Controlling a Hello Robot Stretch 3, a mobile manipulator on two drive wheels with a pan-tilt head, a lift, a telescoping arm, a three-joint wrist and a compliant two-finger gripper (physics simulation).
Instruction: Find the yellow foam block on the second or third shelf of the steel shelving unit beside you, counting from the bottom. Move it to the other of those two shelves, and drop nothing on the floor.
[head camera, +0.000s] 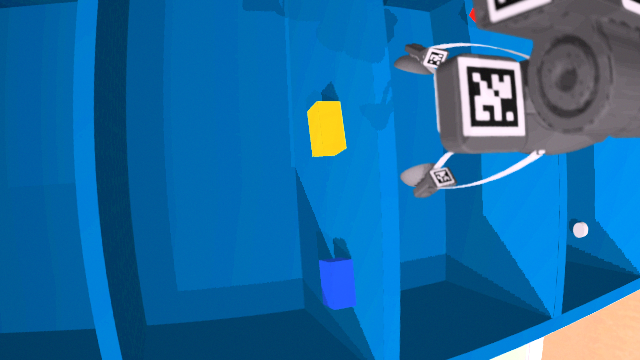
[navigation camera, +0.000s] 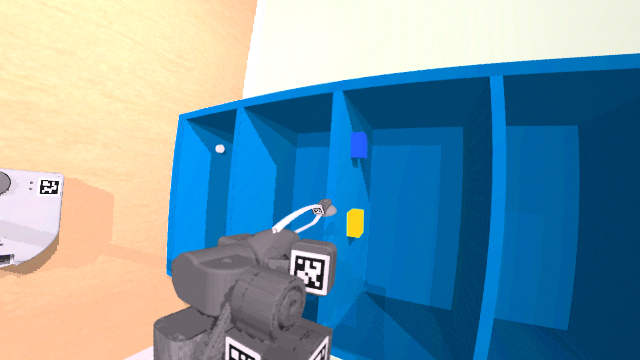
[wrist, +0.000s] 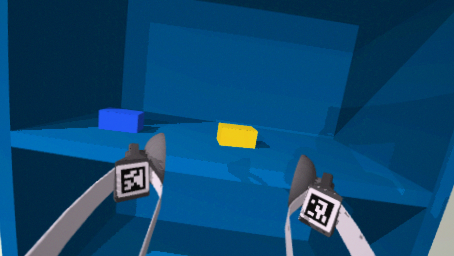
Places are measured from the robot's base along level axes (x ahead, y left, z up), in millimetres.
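Pixels of known places: gripper, fingertip midpoint: (head camera: 407, 120) (navigation camera: 328, 236).
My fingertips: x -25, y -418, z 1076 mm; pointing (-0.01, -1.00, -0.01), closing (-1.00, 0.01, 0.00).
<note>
Ahead of a thing's pixels: the offset from my fingertips to its top centre.
The yellow foam block {16 mm back, 395 mm right, 40 mm down} (head camera: 327, 129) (navigation camera: 355, 223) (wrist: 236, 136) lies on the third shelf from the bottom of the blue shelving unit (head camera: 390, 225) (navigation camera: 497, 200) (wrist: 65, 152). My gripper (head camera: 415, 120) (wrist: 229, 162) is open, with nothing between its fingers. It is in front of the block and apart from it, near the front edge of that shelf. In the wrist view the block shows beyond and between the two fingertips, right of their middle. In the navigation view one finger shows beside the shelf edge and the other is hidden.
A blue block {274 mm ahead, 374 mm right, 40 mm down} (head camera: 338, 283) (navigation camera: 359, 145) (wrist: 121, 120) lies on the same shelf, left of the yellow one in the wrist view. A red thing {322 mm back, 398 mm right, 497 mm down} (head camera: 473, 15) is mostly hidden behind the wrist. A small white object {311 mm ahead, 476 mm right, 975 mm down} (head camera: 580, 230) (navigation camera: 220, 149) is on the bottom shelf. Side walls bound the shelves.
</note>
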